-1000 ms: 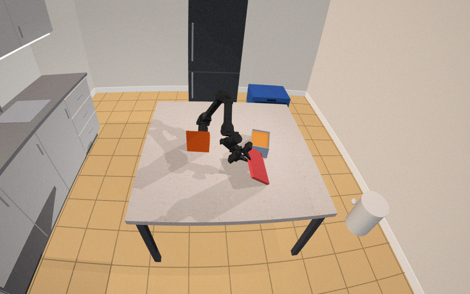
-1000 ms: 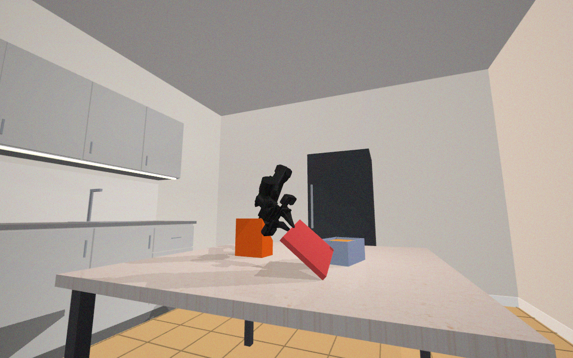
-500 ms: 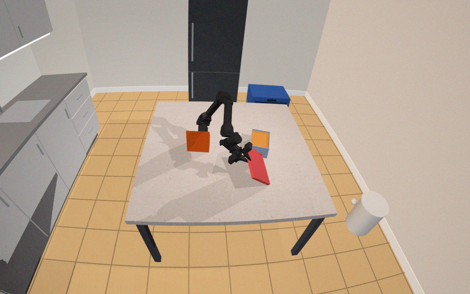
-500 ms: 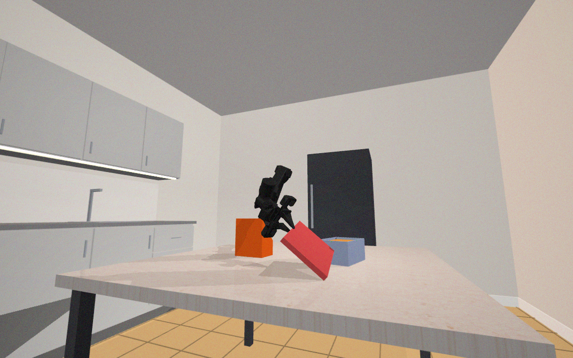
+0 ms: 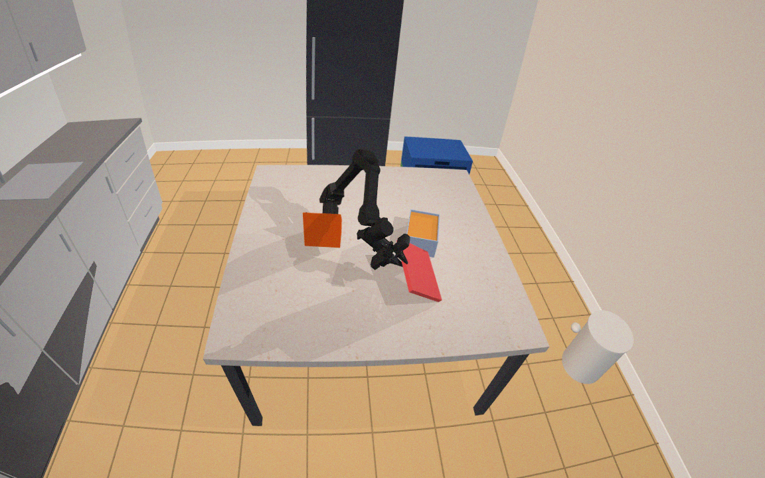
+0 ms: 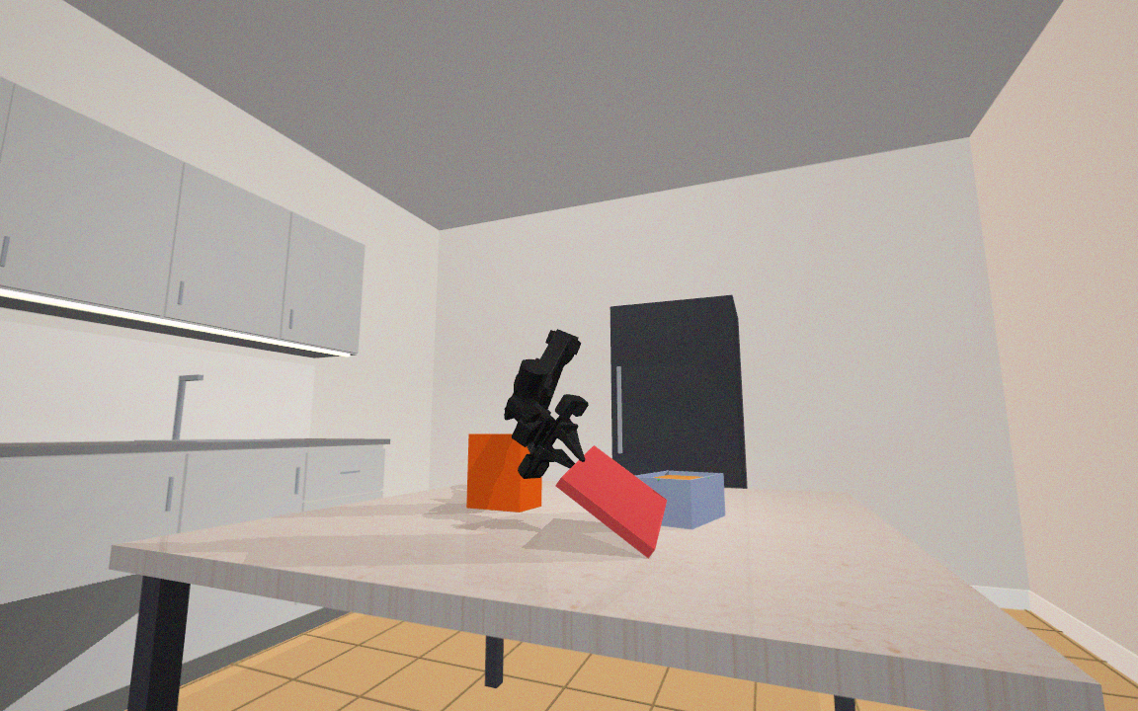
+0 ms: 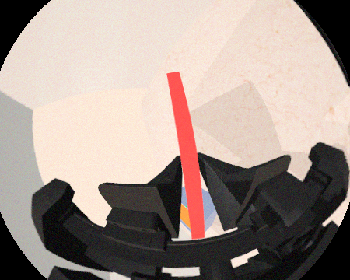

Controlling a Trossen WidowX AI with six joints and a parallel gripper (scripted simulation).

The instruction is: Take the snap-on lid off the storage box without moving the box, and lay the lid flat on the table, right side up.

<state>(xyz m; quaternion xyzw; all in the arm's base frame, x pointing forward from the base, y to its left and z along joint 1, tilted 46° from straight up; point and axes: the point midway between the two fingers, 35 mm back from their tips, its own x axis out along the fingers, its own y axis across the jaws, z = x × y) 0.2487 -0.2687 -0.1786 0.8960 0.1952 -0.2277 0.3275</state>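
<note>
Right now the red lid is 70 mm ahead of my gripper tip, 10 mm to the left of it and 50 mm below it. Also, from my gripper tip: grey-blue storage box: 140 mm ahead, 280 mm to the left, 80 mm below.
</note>
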